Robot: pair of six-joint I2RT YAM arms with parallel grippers.
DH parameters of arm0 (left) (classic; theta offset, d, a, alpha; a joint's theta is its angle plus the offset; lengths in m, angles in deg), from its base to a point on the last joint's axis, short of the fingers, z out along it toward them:
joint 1: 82.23 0.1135 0.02 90
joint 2: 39.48 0 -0.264 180
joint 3: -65.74 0 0.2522 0
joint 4: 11.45 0 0.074 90
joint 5: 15.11 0 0 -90
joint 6: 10.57 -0.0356 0 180
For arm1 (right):
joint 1: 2.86 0.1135 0.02 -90
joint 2: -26.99 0 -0.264 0
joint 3: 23.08 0 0.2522 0
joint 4: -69.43 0 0.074 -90
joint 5: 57.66 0 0 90
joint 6: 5.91 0.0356 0 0
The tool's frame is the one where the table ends.
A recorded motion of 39 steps. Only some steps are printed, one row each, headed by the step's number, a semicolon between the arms.
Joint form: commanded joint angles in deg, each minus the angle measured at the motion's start. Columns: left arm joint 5, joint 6, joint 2, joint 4, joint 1, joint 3; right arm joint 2, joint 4, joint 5, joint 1, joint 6, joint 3.
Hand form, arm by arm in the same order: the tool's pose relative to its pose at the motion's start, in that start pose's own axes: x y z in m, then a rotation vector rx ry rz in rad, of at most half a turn. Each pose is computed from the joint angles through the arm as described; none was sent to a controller.
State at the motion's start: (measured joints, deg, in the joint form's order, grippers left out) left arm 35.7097 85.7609 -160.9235 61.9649 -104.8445 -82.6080; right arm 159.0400 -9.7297 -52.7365 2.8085 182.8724 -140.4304
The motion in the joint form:
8: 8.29 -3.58 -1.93 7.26 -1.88 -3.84; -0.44 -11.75 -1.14 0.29 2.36 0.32
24: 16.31 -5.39 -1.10 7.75 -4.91 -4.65; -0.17 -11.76 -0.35 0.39 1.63 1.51
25: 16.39 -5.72 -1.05 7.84 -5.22 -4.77; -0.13 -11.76 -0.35 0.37 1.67 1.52
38: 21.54 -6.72 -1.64 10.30 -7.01 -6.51; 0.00 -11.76 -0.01 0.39 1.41 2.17
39: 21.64 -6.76 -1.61 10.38 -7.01 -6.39; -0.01 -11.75 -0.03 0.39 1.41 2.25
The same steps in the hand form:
8: 0.0066 -0.0059 0.0086 -0.1299 0.0807 0.0291; 0.0042 0.0175 0.0022 -0.0164 0.0247 -0.1650
24: 0.0076 -0.0268 0.0131 -0.2335 0.0815 0.1110; 0.0094 0.0125 0.0025 -0.0197 0.0119 -0.1523
25: 0.0078 -0.0293 0.0137 -0.2311 0.0832 0.1210; 0.0096 0.0122 0.0023 -0.0193 0.0117 -0.1507
38: 0.0108 -0.0388 0.0185 -0.3020 0.1124 0.1529; 0.0125 0.0097 0.0022 -0.0200 0.0060 -0.1416
39: 0.0112 -0.0386 0.0186 -0.3039 0.1151 0.1524; 0.0127 0.0095 0.0022 -0.0198 0.0063 -0.1402

